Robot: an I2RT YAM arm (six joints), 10 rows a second.
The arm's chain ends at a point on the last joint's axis. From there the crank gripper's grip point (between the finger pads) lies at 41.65 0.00 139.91 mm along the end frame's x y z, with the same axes.
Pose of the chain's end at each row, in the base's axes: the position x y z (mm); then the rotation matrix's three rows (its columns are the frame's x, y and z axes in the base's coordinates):
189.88 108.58 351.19; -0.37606 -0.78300 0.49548; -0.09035 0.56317 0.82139; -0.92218 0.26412 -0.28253
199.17 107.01 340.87; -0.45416 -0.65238 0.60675; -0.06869 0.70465 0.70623; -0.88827 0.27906 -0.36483
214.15 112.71 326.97; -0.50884 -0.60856 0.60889; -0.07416 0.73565 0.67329; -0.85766 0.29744 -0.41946
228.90 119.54 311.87; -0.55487 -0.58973 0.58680; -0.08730 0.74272 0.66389; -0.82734 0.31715 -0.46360
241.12 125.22 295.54; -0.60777 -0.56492 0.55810; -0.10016 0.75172 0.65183; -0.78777 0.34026 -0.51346
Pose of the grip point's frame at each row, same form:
243.54 219.74 273.25; -0.37606 -0.78300 0.49548; -0.09035 0.56317 0.82139; -0.92218 0.26412 -0.28253
265.14 202.96 252.83; -0.45416 -0.65238 0.60675; -0.06869 0.70465 0.70623; -0.88827 0.27906 -0.36483
278.15 203.82 232.56; -0.50884 -0.60856 0.60889; -0.07416 0.73565 0.67329; -0.85766 0.29744 -0.41946
287.89 208.79 212.55; -0.55487 -0.58973 0.58680; -0.08730 0.74272 0.66389; -0.82734 0.31715 -0.46360
293.89 212.25 190.89; -0.60777 -0.56492 0.55810; -0.10016 0.75172 0.65183; -0.78777 0.34026 -0.51346

